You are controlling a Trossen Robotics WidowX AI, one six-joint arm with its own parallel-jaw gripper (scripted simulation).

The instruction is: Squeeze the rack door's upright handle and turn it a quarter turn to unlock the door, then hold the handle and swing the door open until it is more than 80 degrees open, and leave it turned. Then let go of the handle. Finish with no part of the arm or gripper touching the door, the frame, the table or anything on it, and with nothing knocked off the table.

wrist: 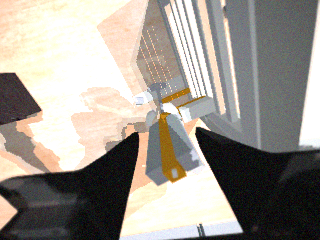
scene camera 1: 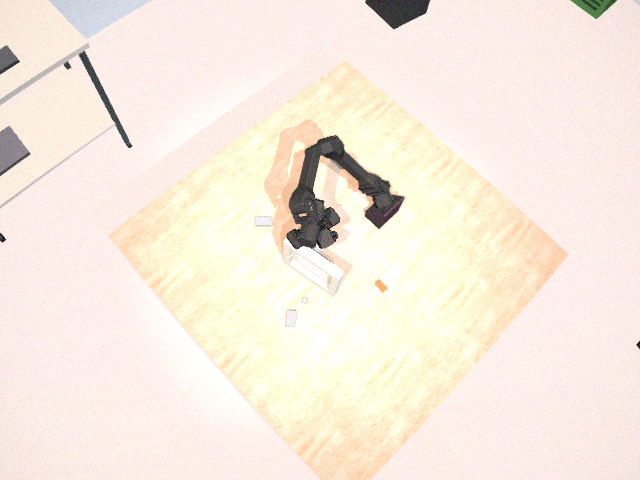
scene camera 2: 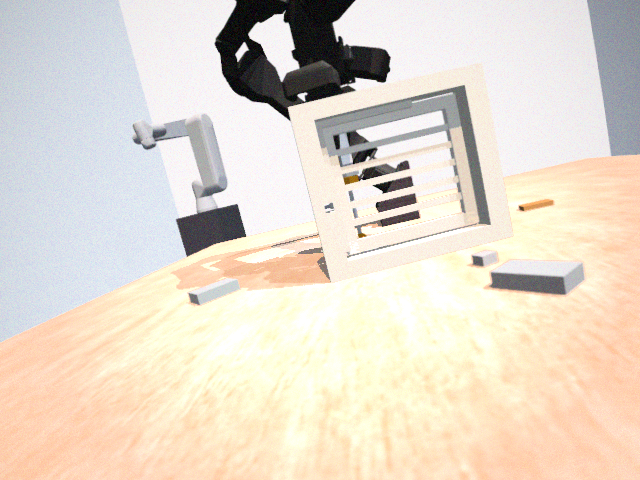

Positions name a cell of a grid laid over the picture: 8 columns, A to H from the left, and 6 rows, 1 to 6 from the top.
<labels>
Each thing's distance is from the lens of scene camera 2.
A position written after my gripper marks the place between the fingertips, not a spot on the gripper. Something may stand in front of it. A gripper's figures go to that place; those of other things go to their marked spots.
my gripper (scene camera 2: E2): 0.52 m
slatted door (scene camera 2: F2): 0.49 m
</labels>
